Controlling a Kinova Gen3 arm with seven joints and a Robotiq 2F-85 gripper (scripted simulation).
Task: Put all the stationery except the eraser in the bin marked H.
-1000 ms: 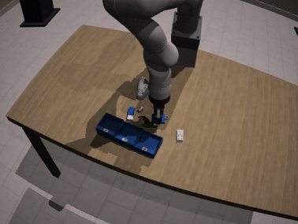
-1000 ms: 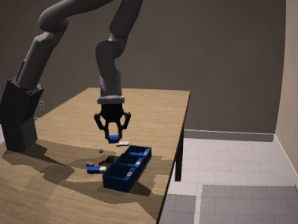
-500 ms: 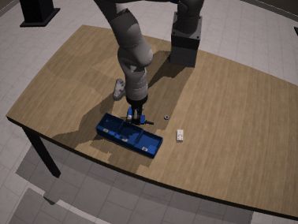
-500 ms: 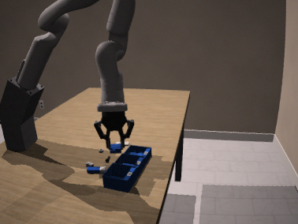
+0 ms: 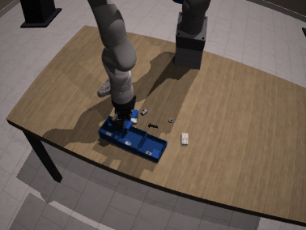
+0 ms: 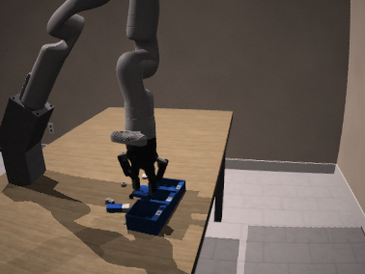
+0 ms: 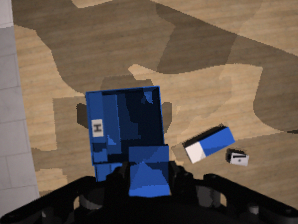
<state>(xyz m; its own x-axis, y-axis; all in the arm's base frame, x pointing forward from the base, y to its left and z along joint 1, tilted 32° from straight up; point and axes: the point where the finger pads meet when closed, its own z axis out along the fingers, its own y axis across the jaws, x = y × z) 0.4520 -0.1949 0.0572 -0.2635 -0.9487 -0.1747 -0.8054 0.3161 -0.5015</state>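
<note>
Now: hand 80 mm past the blue-and-white eraser, 80 mm above it and 20 mm to the right of it. Round my hand: blue three-part bin (60 mm below, 30 mm to the left, 30 mm ahead); black bolt (90 mm to the left, 80 mm below, 60 mm behind); flat blue pad (20 mm below).
</note>
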